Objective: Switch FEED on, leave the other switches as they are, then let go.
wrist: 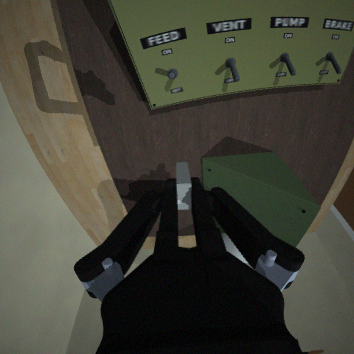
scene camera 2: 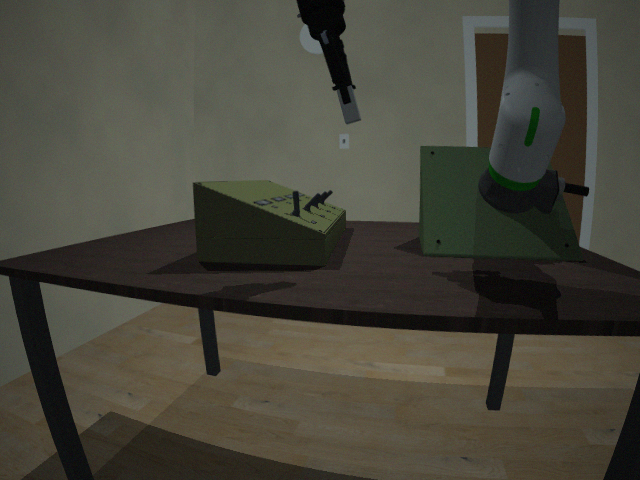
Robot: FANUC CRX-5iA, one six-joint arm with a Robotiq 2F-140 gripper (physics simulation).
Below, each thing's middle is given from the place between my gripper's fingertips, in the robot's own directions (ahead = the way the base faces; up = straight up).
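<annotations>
There's a switch box [scene camera 2: 254,222] here, and counted from my hand it's 14 cm to the right, 22 cm ahead and 19 cm below.
</annotations>
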